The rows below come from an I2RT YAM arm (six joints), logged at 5 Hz.
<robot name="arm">
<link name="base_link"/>
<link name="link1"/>
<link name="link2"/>
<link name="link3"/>
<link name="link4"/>
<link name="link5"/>
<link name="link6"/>
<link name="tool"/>
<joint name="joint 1" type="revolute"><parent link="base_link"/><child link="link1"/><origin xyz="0 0 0.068" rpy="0 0 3.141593"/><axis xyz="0 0 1"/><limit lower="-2.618" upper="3.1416"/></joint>
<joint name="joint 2" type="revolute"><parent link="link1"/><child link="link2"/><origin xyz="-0.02 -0.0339 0.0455" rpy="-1.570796 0 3.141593"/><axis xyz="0 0 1"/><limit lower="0" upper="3.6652"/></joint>
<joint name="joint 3" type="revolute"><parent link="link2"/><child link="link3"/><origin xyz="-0.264 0 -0.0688" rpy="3.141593 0 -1.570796"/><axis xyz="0 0 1"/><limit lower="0" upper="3.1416"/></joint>
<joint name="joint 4" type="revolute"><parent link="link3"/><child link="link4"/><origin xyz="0.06 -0.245 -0.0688"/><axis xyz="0 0 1"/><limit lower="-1.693" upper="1.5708"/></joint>
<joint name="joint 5" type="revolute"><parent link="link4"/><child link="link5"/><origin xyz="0.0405 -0.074 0.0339" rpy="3.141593 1.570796 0"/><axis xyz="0 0 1"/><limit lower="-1.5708" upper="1.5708"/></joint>
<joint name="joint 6" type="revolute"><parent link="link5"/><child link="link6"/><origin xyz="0 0.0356 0.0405" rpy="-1.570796 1.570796 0"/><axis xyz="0 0 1"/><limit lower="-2.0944" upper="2.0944"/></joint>
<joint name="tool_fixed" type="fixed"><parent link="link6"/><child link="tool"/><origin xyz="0 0 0" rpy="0 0 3.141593"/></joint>
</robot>
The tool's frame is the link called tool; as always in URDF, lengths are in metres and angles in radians.
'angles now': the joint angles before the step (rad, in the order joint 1, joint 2, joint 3, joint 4, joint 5, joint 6). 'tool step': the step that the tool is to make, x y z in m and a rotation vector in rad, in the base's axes. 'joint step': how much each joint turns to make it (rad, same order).
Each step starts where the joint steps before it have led.
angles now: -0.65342 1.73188 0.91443 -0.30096 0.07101 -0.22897
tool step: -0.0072 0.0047 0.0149 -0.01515 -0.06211 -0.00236
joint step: -0.00479 -0.07679 -0.03233 0.01343 -0.02405 0.00984
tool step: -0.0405 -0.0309 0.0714 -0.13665 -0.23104 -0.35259
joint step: -0.15384 -0.20875 0.03564 0.00231 0.07520 0.19263
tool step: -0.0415 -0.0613 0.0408 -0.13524 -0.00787 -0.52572
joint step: -0.19147 0.05537 0.18861 -0.07188 0.29181 0.18779
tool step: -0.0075 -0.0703 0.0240 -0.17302 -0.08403 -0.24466
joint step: -0.10454 0.18656 0.23261 0.10578 0.11697 0.08800
